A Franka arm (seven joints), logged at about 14 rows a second.
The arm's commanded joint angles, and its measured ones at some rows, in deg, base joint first. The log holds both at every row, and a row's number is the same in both.
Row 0, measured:
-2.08 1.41 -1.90 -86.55 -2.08 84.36 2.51
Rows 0 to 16, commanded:
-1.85 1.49 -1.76 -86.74 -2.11 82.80 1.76
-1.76 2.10 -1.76 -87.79 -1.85 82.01 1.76
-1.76 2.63 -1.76 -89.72 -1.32 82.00 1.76
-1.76 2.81 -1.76 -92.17 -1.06 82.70 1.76
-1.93 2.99 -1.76 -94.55 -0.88 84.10 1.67
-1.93 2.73 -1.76 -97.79 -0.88 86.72 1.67
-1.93 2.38 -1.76 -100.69 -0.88 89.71 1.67
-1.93 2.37 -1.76 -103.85 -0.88 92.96 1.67
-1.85 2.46 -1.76 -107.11 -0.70 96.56 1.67
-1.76 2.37 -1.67 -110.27 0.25 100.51 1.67
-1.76 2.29 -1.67 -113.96 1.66 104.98 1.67
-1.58 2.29 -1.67 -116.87 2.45 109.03 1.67
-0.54 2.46 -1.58 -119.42 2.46 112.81 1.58
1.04 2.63 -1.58 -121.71 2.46 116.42 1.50
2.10 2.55 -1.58 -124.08 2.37 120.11 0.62
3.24 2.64 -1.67 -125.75 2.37 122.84 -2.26
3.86 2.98 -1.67 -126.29 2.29 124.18 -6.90
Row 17, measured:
2.25 4.29 -1.24 -123.42 1.56 120.79 -0.72
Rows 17 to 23, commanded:
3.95 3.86 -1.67 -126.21 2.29 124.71 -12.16
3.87 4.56 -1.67 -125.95 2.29 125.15 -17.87
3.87 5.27 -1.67 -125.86 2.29 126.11 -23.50
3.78 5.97 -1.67 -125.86 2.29 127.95 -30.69
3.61 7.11 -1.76 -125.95 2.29 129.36 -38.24
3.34 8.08 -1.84 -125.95 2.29 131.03 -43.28
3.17 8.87 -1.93 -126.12 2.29 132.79 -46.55
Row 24, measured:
3.66 6.94 -1.73 -125.98 1.59 129.44 -37.71
